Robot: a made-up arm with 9 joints. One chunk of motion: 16 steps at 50 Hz.
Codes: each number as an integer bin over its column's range. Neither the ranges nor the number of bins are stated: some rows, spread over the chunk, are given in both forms.
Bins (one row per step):
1: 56 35 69 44 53 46
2: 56 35 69 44 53 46
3: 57 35 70 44 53 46
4: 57 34 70 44 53 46
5: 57 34 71 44 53 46
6: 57 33 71 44 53 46
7: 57 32 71 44 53 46
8: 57 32 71 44 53 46
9: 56 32 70 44 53 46
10: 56 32 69 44 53 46
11: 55 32 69 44 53 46
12: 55 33 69 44 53 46
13: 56 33 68 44 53 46
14: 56 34 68 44 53 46
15: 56 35 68 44 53 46
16: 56 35 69 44 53 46
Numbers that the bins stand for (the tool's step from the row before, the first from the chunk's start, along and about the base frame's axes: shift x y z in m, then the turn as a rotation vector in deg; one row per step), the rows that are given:
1: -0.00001 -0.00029 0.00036 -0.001 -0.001 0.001
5: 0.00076 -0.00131 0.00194 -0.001 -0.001 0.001
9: -0.00001 -0.00335 0.00115 -0.001 -0.001 0.001
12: -0.00078 -0.00233 0.00036 -0.001 -0.001 0.001
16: -0.00001 -0.00029 0.00036 -0.001 -0.001 0.001
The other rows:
2: -0.00001 -0.00029 0.00036 -0.001 -0.001 0.001
3: 0.00076 -0.00029 0.00115 -0.001 -0.001 0.001
4: 0.00076 -0.00131 0.00115 -0.001 -0.001 0.001
6: 0.00076 -0.00233 0.00194 -0.001 -0.001 0.001
7: 0.00076 -0.00335 0.00194 -0.001 -0.001 0.001
8: 0.00076 -0.00335 0.00194 -0.001 -0.001 0.001
10: -0.00001 -0.00335 0.00036 -0.001 -0.001 0.001
11: -0.00078 -0.00335 0.00036 -0.001 -0.001 0.001
13: -0.00001 -0.00233 -0.00042 -0.001 -0.001 0.001
14: -0.00001 -0.00131 -0.00042 -0.001 -0.001 0.001
15: -0.00001 -0.00029 -0.00042 -0.001 -0.001 0.001

